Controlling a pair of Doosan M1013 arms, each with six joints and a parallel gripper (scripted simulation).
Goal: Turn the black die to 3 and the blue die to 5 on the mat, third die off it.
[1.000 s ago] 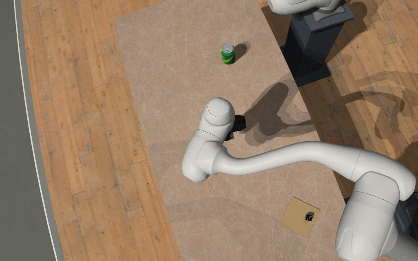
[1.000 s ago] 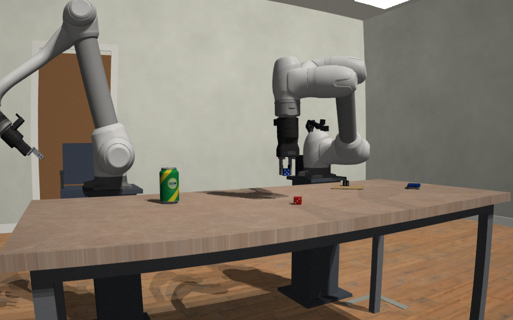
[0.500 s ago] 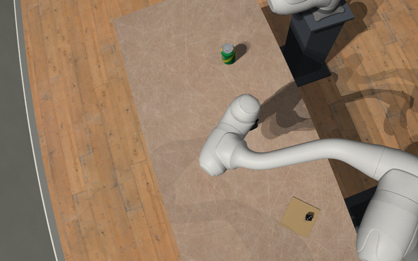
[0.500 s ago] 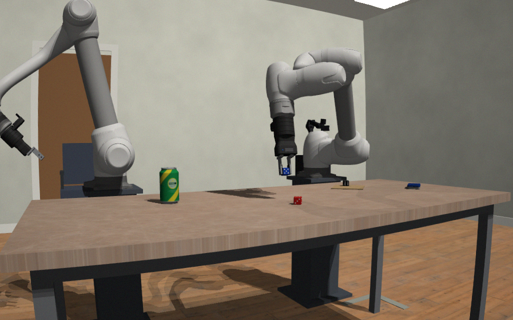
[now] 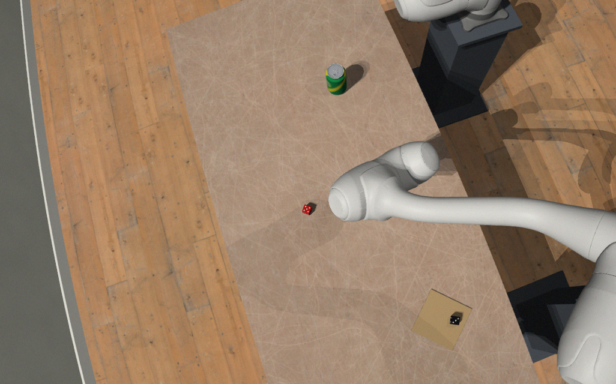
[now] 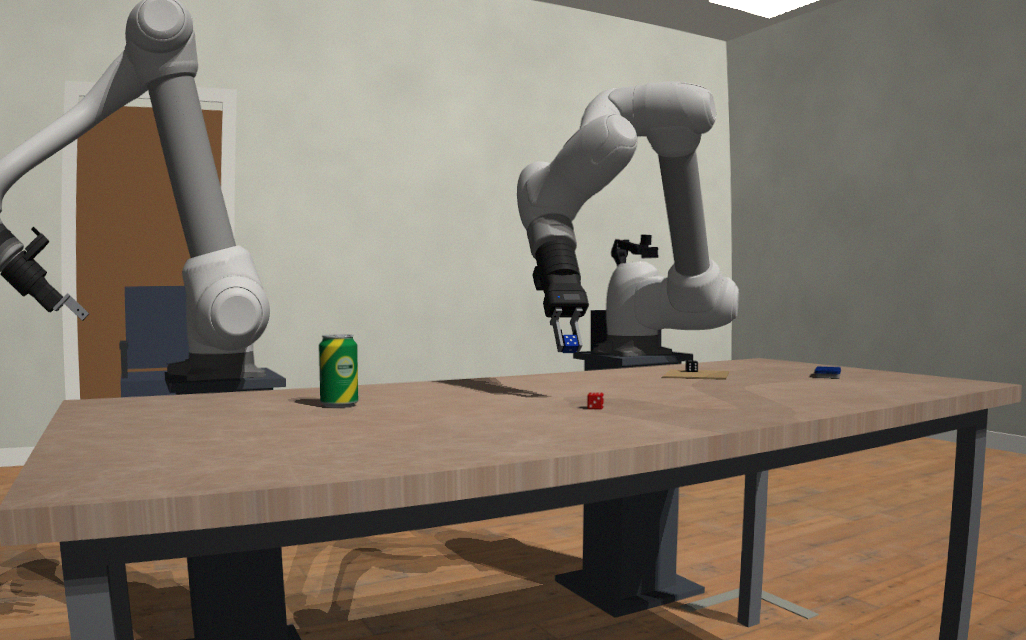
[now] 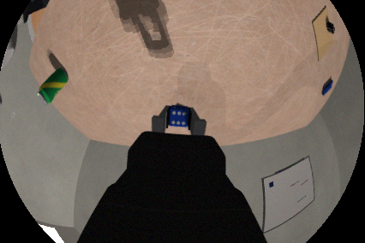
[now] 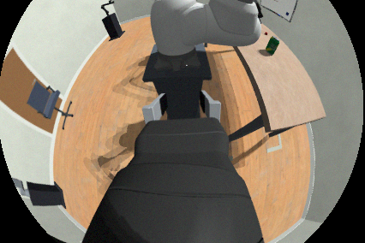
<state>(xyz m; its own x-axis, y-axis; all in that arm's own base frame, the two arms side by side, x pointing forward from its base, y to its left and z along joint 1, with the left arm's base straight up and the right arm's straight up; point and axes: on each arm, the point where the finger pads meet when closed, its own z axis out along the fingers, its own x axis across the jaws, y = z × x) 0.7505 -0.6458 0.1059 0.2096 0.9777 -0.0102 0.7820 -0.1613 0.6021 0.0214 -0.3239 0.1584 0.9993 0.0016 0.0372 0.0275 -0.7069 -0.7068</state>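
Observation:
The red die lies 11 cm ahead of my left hand, 9 cm below it and 2 cm to the right of it. Round my left hand: black die 46 cm to the left, 19 cm behind, 9 cm below; then tan mat 45 cm to the left, 16 cm behind, 10 cm below; then blue die 1 cm below.

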